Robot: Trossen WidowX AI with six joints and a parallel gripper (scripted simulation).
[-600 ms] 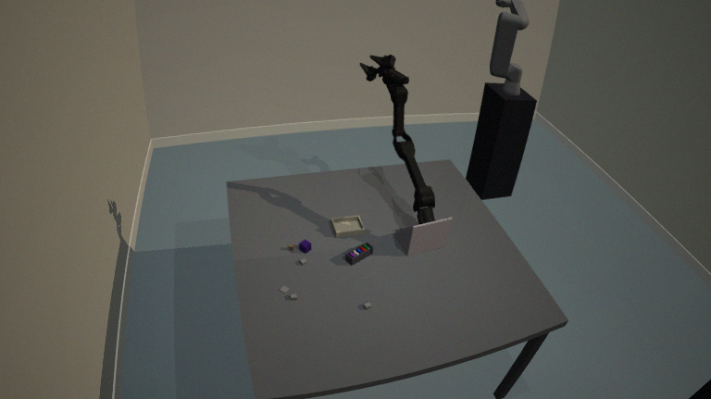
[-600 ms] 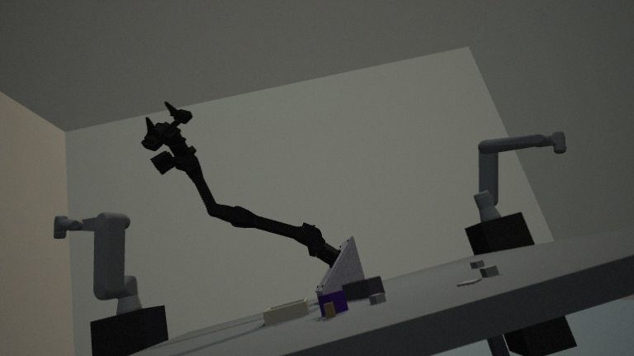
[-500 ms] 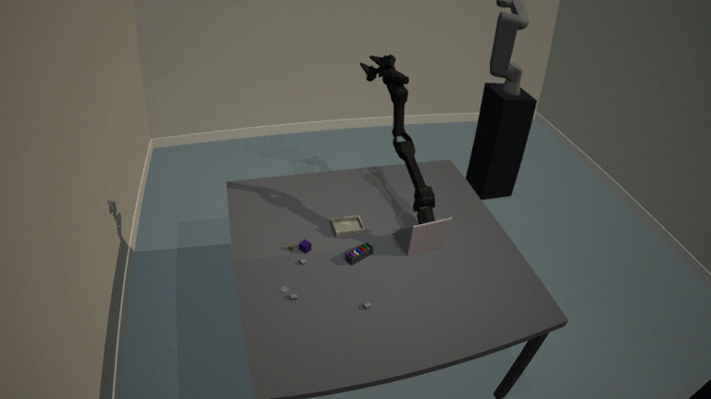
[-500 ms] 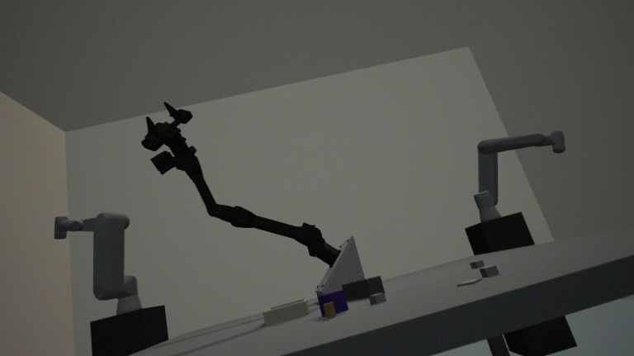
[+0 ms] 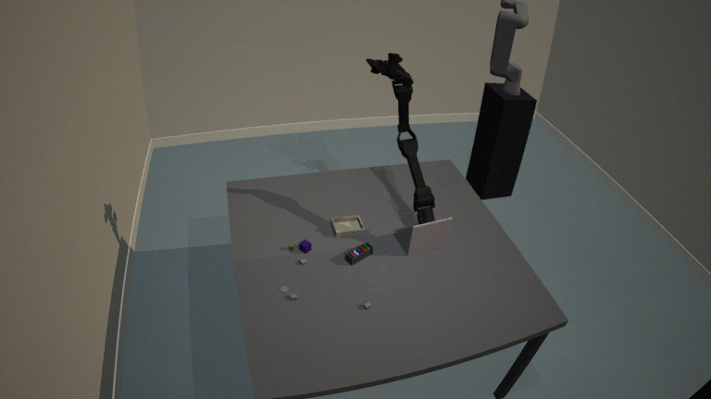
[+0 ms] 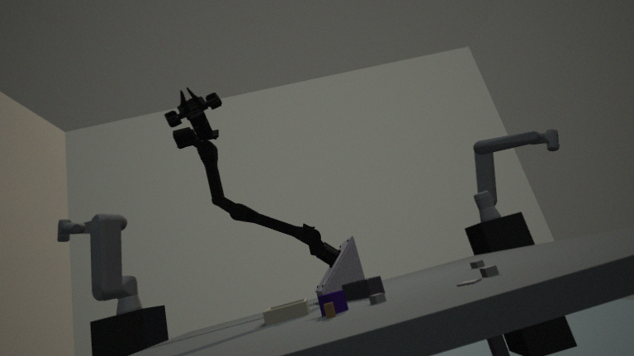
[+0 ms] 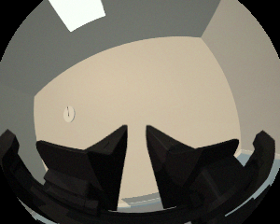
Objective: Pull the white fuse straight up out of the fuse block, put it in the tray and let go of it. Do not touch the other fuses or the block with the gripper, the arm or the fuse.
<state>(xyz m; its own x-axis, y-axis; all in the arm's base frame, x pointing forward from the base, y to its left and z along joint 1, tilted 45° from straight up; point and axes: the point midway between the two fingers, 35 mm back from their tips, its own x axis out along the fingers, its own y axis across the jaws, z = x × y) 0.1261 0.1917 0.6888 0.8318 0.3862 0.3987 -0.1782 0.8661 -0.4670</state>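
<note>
Right now my gripper tip is 9 cm short of the white fuse, 39 cm to the right of it and 72 cm above it. From my gripper tip the other things lie so: red fuse (6 cm ahead, 37 cm to the left, 72 cm below); green fuse (4 cm ahead, 36 cm to the left, 72 cm below); cream tray (8 cm ahead, 19 cm to the left, 74 cm below).
</note>
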